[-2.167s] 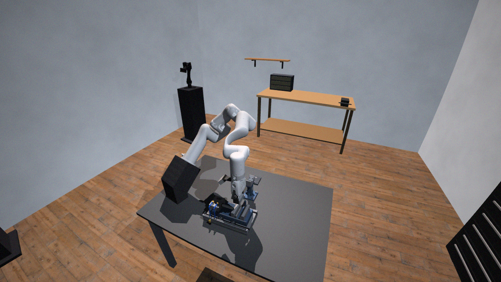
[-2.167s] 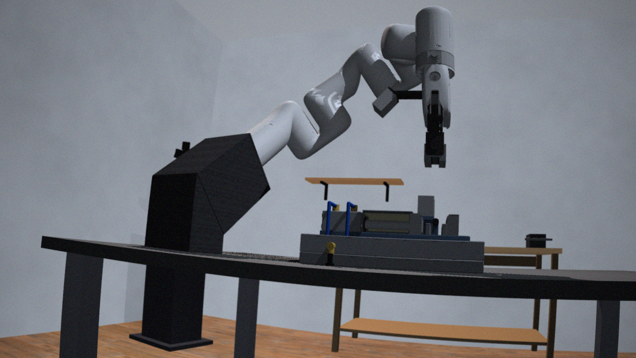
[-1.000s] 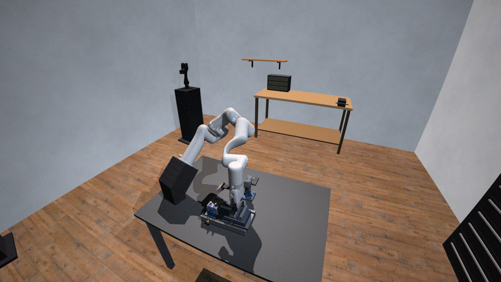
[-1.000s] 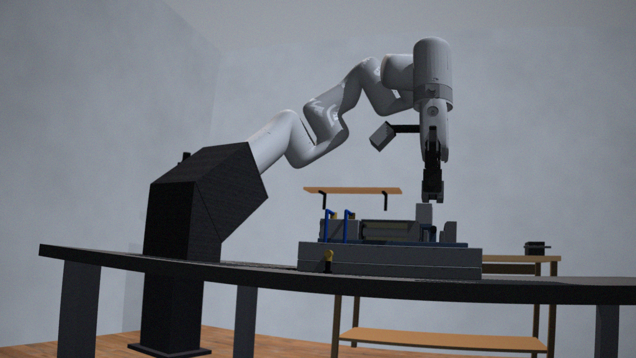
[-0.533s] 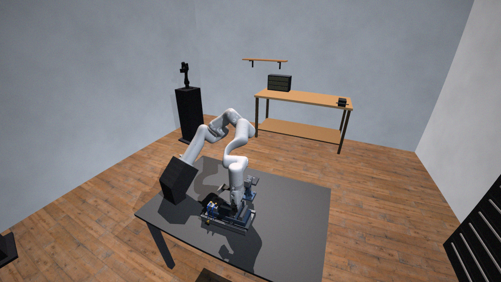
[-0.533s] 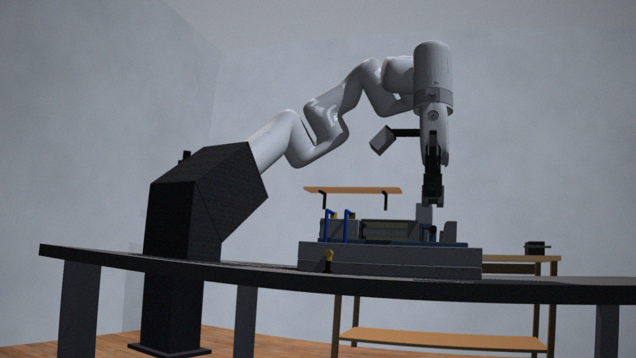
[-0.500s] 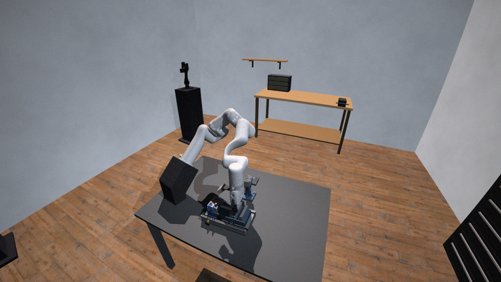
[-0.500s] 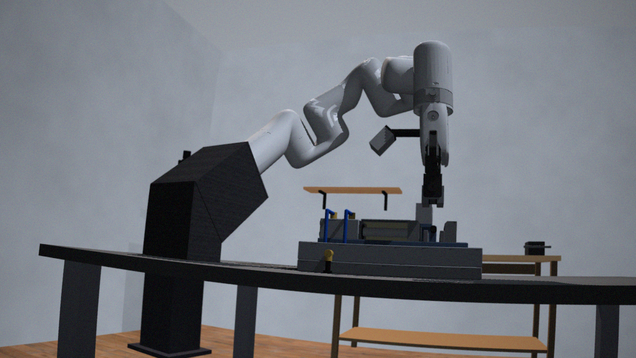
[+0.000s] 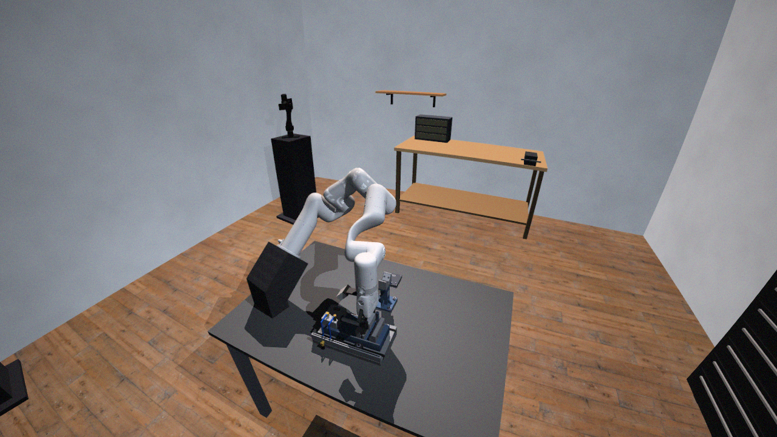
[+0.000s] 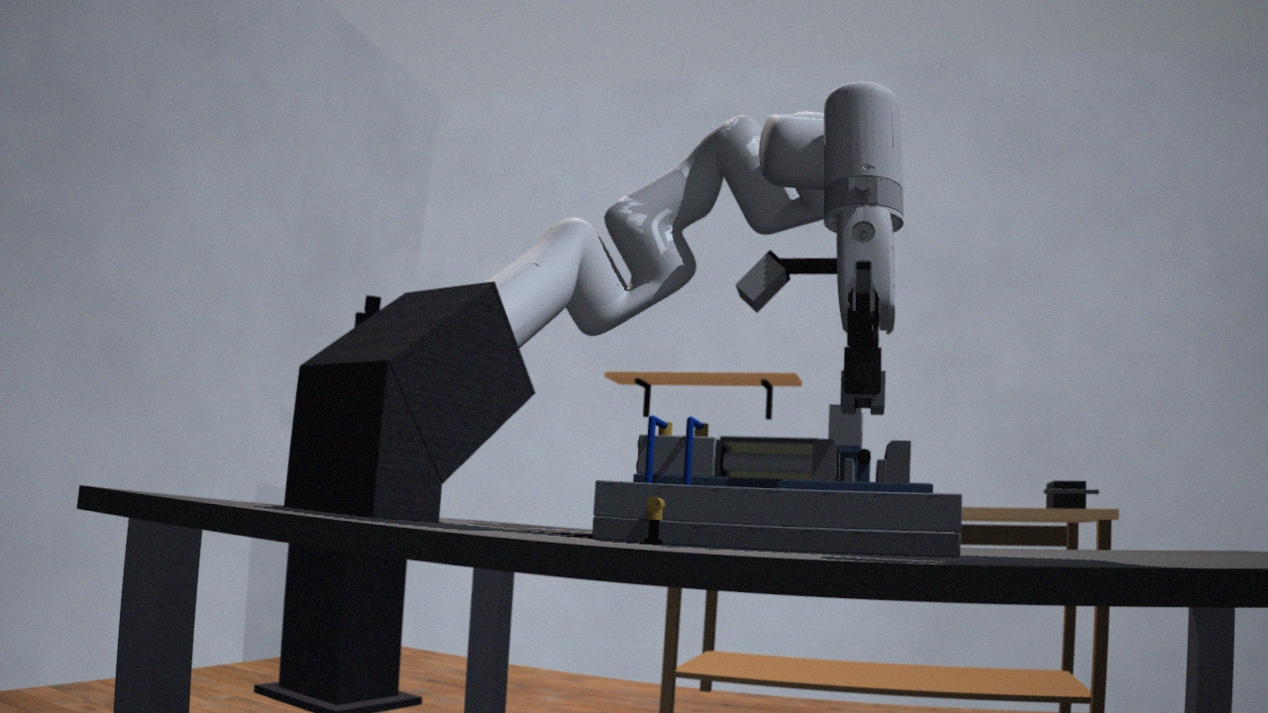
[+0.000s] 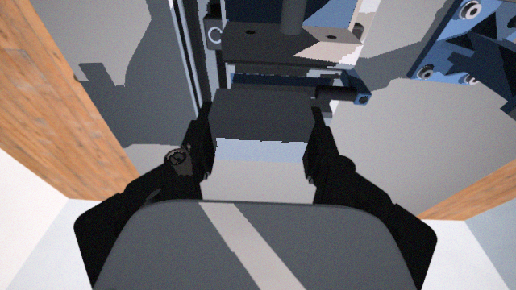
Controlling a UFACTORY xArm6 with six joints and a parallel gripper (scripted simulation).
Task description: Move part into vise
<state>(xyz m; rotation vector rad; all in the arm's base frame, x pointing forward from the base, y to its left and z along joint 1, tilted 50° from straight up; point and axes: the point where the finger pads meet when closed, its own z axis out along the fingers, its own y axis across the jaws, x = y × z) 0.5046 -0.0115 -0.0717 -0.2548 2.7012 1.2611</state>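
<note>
Right now the moving jaw is 30 mm behind my hand, 10 mm to the left of it and 70 mm below it. Also, from my hand: work stop (10 mm behind, 70 mm to the left, 60 mm below); then part (20 mm below); then fixed jaw (30 mm ahead, 30 mm to the left, 70 mm below).
</note>
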